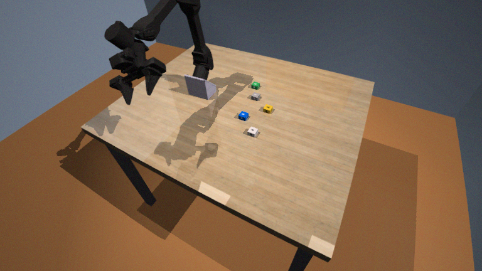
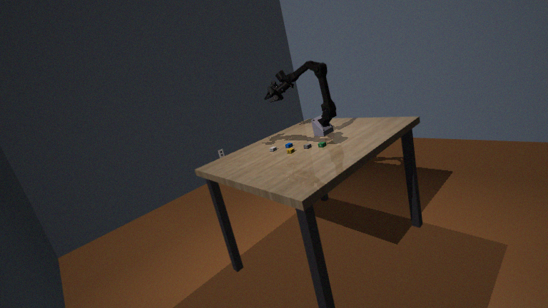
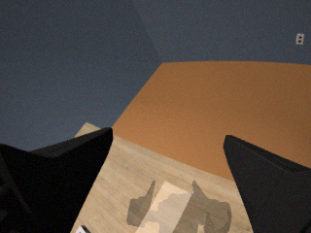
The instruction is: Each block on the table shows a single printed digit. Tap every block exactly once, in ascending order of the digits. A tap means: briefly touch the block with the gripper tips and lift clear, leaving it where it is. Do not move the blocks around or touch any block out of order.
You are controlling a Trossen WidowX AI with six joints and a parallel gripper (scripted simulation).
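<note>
My gripper tip is 160 mm short of the blue block, 320 mm to the right of it and 260 mm above it. From my gripper tip the other things lie so: yellow block (240 mm ahead, 410 mm to the left, 260 mm below); then white block (240 mm ahead, 260 mm to the left, 260 mm below); then grey block (150 mm ahead, 460 mm to the left, 260 mm below).
</note>
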